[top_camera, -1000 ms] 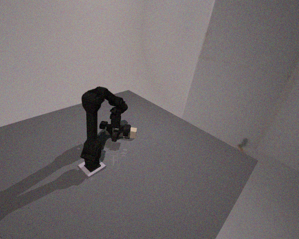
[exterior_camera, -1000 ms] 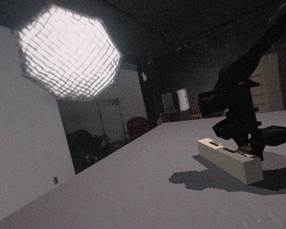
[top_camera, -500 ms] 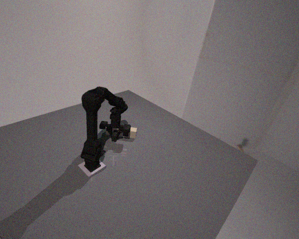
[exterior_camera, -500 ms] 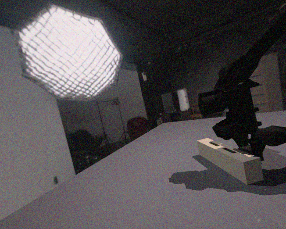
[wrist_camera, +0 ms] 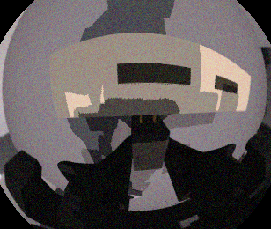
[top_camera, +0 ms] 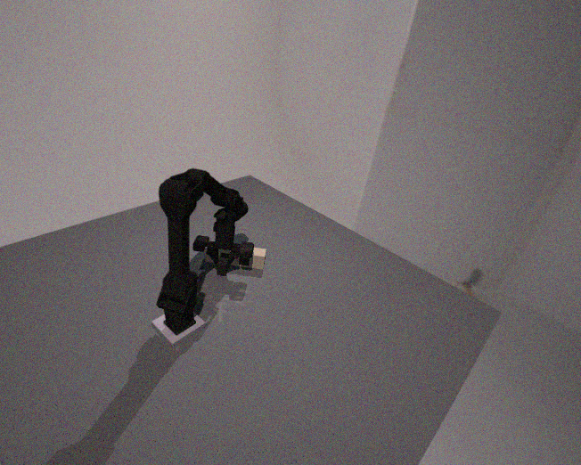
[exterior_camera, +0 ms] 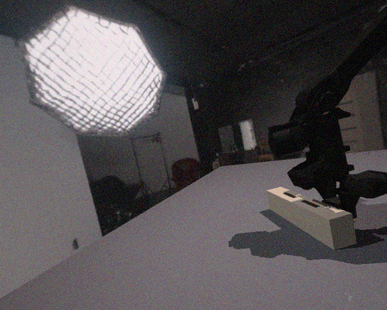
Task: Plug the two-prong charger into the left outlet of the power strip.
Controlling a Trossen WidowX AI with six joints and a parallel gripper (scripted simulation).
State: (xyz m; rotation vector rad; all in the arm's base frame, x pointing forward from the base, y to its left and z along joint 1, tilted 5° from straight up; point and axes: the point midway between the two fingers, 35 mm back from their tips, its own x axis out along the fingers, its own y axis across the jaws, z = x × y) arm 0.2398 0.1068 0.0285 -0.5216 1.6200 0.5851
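The two-prong charger is 1 cm to the left of my gripper tip, 1 cm ahead of it and 1 cm above it.
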